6 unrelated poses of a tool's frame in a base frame.
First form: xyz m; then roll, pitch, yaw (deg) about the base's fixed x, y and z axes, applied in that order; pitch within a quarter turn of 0, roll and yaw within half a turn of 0.
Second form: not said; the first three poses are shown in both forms.
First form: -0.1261 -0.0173 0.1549 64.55 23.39 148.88
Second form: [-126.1 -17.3 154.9], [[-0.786 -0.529 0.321], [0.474 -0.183 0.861], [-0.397 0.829 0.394]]
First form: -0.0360 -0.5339 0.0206 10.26 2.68 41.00
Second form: [-36.0 -533.9 20.6], [[0.754 -0.639 0.152], [0.655 0.748 -0.104], [-0.047 0.178 0.983]]
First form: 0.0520 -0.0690 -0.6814 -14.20 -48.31 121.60
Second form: [52.0 -69.0 -681.4], [[-0.349 -0.922 0.170], [0.566 -0.352 -0.745], [0.747 -0.163 0.645]]
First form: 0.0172 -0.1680 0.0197 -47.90 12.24 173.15
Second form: [17.2 -168.0 19.7], [[-0.970 0.076 -0.230], [0.117 -0.684 -0.720], [-0.212 -0.725 0.655]]
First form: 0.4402 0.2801 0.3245 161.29 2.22 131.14
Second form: [440.2 280.1 324.5], [[-0.657 0.705 0.266], [0.753 0.632 0.183], [-0.039 0.321 -0.946]]
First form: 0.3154 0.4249 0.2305 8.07 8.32 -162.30
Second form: [315.4 424.9 230.5], [[-0.943 0.282 -0.179], [-0.301 -0.949 0.090], [-0.145 0.139 0.980]]
